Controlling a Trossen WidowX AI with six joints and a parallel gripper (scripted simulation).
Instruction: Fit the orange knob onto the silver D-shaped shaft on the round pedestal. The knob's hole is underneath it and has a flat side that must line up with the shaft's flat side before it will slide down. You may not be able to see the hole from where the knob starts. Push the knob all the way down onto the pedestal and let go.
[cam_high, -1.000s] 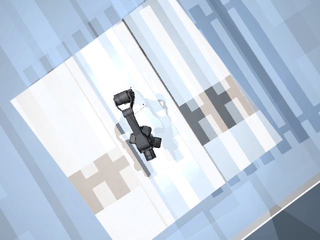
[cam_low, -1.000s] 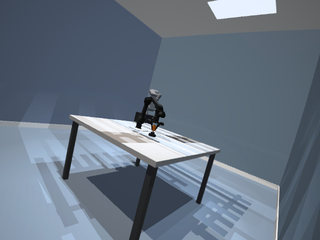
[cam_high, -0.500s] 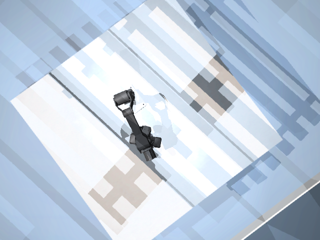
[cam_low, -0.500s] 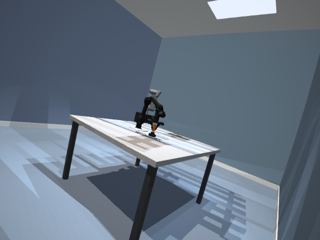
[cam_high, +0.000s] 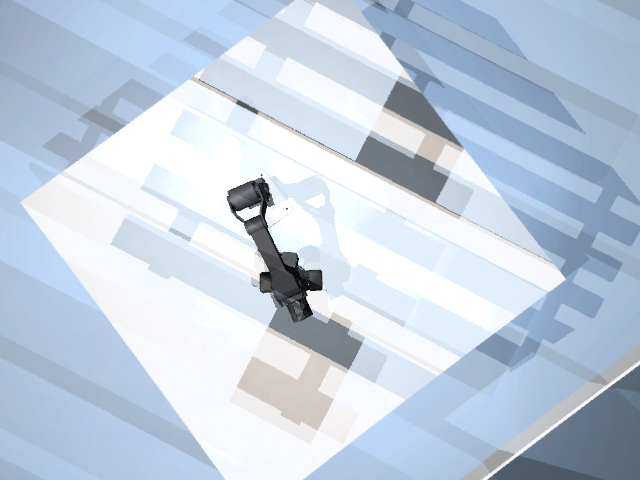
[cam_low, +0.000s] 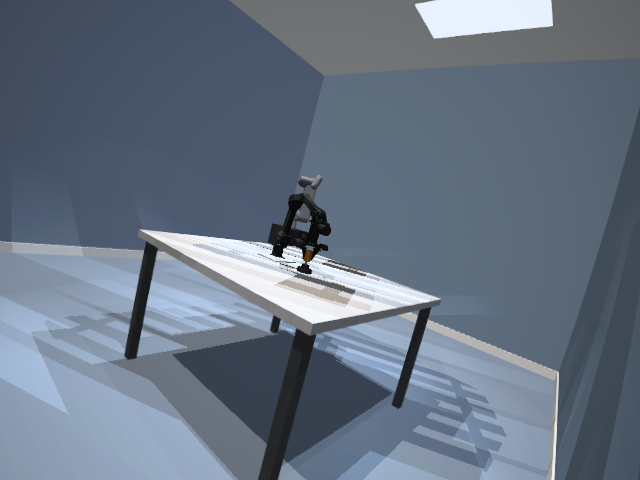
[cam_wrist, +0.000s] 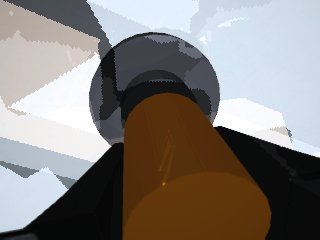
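The orange knob lies 30 mm above my gripper tip. From my gripper tip the other things lie so: dark round pedestal (40 mm below).
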